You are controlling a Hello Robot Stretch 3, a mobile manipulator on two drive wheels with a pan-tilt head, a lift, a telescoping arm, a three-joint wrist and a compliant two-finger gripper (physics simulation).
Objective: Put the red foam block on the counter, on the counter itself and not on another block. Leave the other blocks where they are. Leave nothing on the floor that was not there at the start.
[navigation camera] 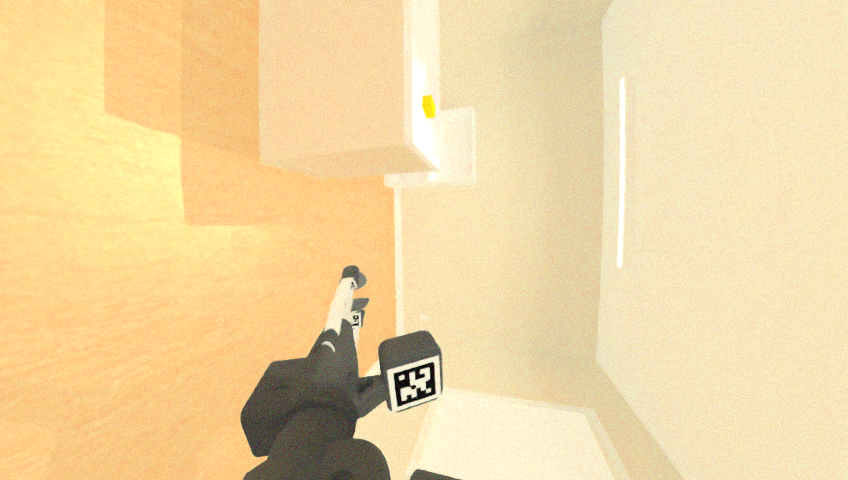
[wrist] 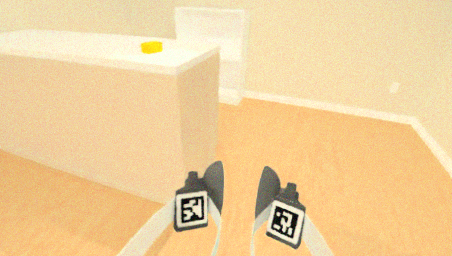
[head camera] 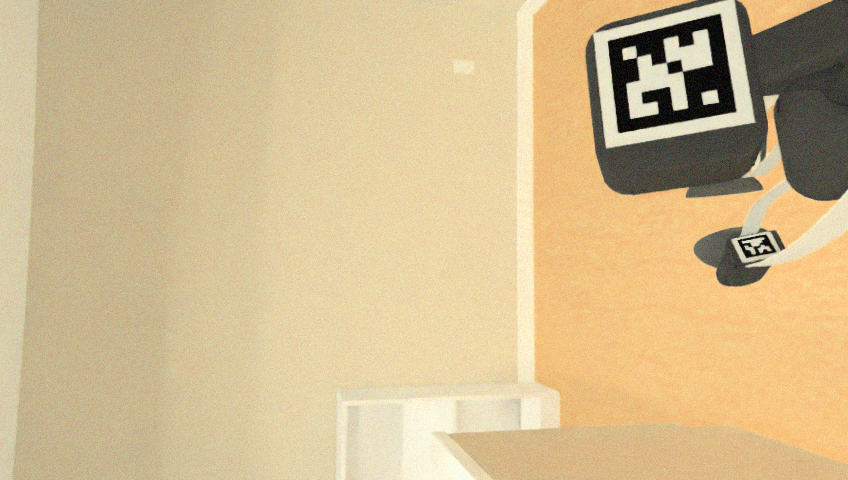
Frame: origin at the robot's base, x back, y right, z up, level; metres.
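Seen in the pictures: gripper, fingertip midpoint: (navigation camera: 355,286) (wrist: 241,182) (head camera: 718,226).
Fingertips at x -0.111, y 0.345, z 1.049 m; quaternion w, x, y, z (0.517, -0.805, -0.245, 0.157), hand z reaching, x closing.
Note:
A point is followed by its place in that frame.
The red foam block does not show in these views. The counter (head camera: 642,455) @(x -0.934, y 1.085, z 0.450 m) (navigation camera: 333,89) @(x -1.106, y 0.694, z 0.498 m) (wrist: 90,95) @(x -1.311, y 0.605, z 0.697 m) is a long pale box with a white top. A yellow block (navigation camera: 428,106) @(x -1.102, y 0.876, z 0.941 m) (wrist: 151,47) @(x -1.103, y 0.886, z 0.940 m) lies on its top near the end. My gripper (head camera: 723,218) @(x -0.111, y 0.345, z 1.049 m) (navigation camera: 357,290) @(x -0.111, y 0.345, z 1.049 m) (wrist: 241,182) @(x -0.111, y 0.345, z 1.049 m) is partly open, with floor showing between its fingertips in the wrist view. It is apart from the counter, with the counter's end ahead and to the left in the wrist view.
A white shelf unit (head camera: 341,440) @(x -1.760, y 2.239, z 1.060 m) (navigation camera: 474,145) @(x -2.005, y 2.226, z 1.060 m) (wrist: 245,55) @(x -1.671, y 2.486, z 0.567 m) stands against the wall beyond the counter's end. A white table top (navigation camera: 511,443) @(x 0.698, y 2.149, z 1.415 m) shows at the bottom of the navigation view, near my arm. Orange floor (head camera: 624,333) @(x -1.047, y 1.895, z 0.000 m) (navigation camera: 238,279) @(x -0.175, y 0.929, z 0.000 m) (wrist: 320,150) @(x -0.450, y 2.074, z 0.000 m) extends to the white baseboard.

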